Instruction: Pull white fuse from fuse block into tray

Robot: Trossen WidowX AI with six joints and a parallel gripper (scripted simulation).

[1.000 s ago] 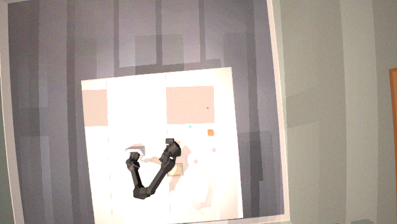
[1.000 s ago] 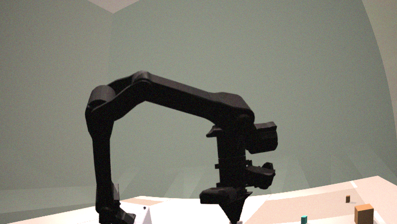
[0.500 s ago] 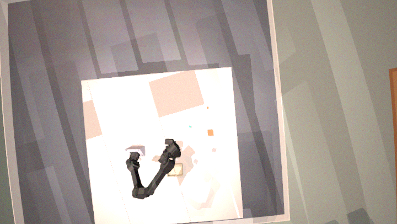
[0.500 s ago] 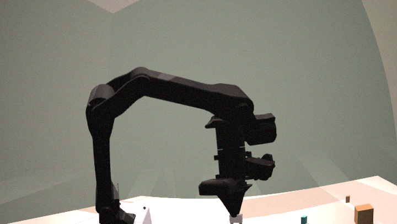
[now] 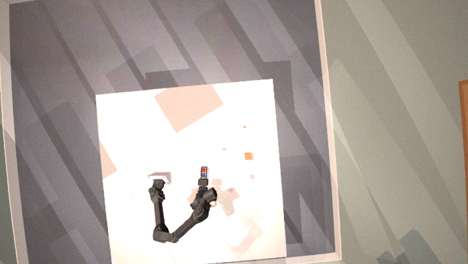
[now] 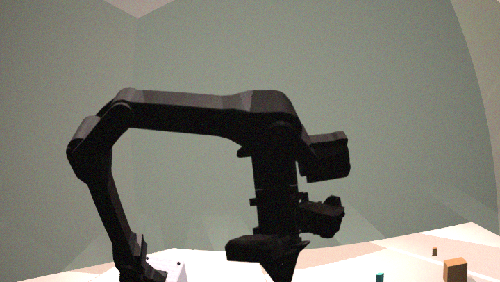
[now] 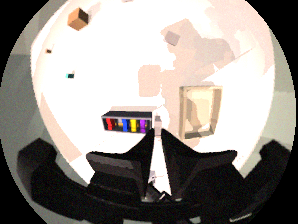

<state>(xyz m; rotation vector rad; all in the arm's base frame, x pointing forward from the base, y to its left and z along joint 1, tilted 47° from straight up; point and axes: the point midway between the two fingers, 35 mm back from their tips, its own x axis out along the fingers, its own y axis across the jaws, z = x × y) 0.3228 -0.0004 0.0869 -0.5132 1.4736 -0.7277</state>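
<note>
My gripper tip is now 11 cm to the left of the tan tray, 9 cm above it and 2 cm past it. Round my gripper tip: orange cube: 31 cm ahead, 18 cm to the left, 7 cm below; then tiny teal piece: 24 cm to the left, 14 cm ahead, 8 cm below; then white fuse: 1 cm below.
</note>
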